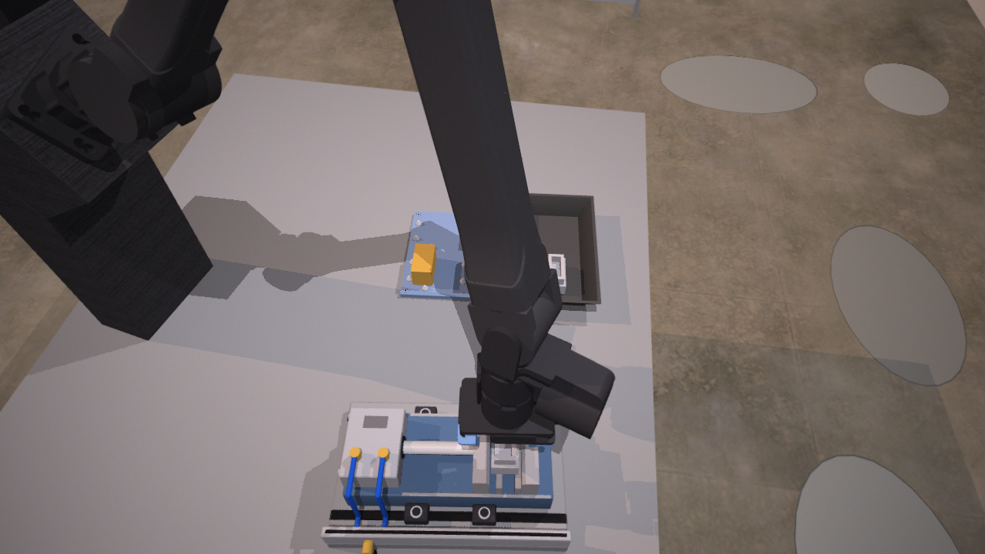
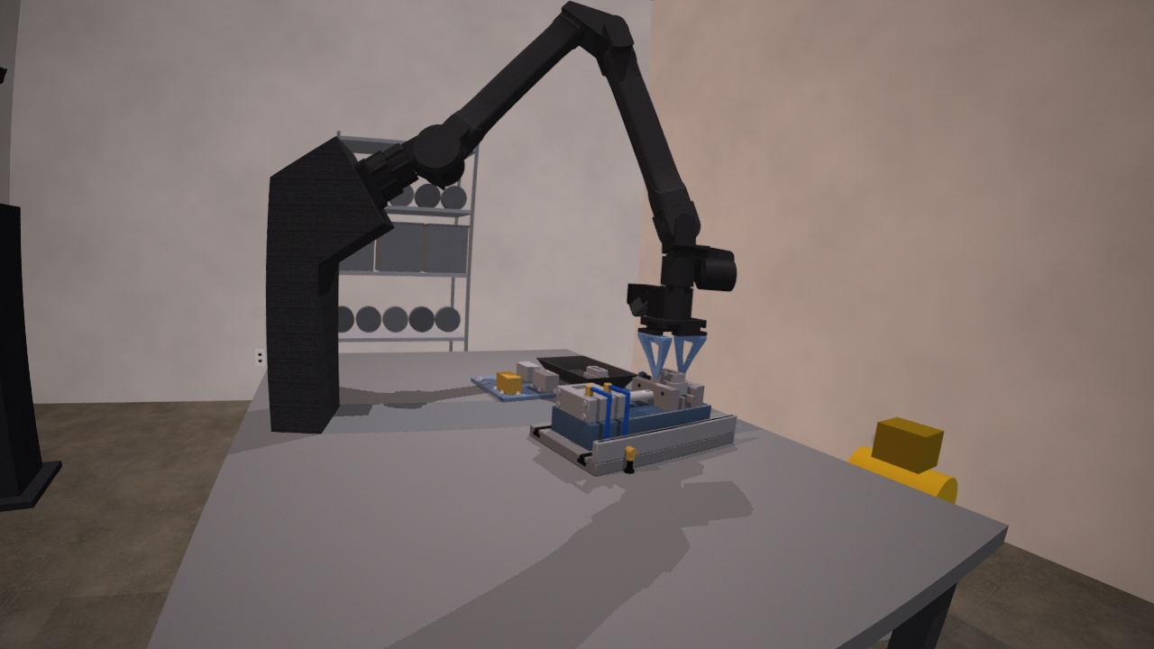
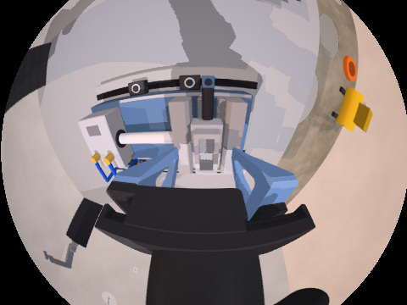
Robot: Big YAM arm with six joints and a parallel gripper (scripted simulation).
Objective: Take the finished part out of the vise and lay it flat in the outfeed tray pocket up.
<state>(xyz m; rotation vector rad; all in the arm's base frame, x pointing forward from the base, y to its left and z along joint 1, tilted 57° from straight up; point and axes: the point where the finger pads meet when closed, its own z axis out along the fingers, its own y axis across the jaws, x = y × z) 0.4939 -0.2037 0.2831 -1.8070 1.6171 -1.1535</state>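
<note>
Now: hand 70 mm past the blue vise, 10 mm to the right of it and 80 mm above it. The rest, counted from my hand: rail 70 mm behind, 90 mm to the right, 80 mm below; then orange block 110 mm behind, 350 mm to the left, 90 mm below; then actuator box 160 mm behind, 10 mm to the left, 40 mm below.
</note>
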